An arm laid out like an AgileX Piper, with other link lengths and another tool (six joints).
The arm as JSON. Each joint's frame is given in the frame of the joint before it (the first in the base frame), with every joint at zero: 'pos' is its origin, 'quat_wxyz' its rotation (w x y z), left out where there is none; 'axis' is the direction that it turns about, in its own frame. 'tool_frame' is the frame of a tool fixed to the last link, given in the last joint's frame.
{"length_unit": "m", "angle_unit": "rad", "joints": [
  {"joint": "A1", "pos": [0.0, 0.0, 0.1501], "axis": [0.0, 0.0, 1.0]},
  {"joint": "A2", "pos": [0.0, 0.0, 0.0], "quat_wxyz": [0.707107, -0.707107, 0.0, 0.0], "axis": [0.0, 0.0, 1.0]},
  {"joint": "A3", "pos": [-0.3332, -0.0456, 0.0], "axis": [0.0, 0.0, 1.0]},
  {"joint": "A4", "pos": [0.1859, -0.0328, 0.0], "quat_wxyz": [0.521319, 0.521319, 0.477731, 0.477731], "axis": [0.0, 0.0, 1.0]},
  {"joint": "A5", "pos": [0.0, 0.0, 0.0], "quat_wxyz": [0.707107, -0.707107, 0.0, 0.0], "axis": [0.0, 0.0, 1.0]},
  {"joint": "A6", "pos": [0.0, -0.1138, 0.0], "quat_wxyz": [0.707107, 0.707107, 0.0, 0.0], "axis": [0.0, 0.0, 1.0]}
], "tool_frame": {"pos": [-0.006, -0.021, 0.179], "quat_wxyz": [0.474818, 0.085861, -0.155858, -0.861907]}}
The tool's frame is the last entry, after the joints.
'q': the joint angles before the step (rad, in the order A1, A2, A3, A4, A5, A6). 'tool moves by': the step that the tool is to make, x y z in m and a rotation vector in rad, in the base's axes. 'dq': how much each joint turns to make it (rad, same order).
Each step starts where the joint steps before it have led.
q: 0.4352, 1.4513, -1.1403, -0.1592, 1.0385, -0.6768
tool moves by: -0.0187, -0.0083, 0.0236, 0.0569, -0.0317, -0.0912
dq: 0.0022, -0.0939, -0.0157, 0.0121, 0.0692, 0.0864
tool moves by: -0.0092, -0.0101, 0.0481, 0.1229, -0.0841, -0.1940
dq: -0.0001, -0.0967, -0.1153, 0.0000, 0.1107, 0.1948
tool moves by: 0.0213, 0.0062, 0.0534, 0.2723, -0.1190, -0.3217
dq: -0.0004, -0.0157, -0.1514, 0.0029, -0.0065, 0.3792
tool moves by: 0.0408, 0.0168, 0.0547, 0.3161, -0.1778, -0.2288
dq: 0.0004, 0.0002, -0.0477, -0.0193, -0.2041, 0.3502
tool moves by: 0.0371, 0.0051, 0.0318, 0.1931, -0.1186, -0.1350
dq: -0.0003, 0.0340, 0.0005, -0.0799, -0.1868, 0.2612
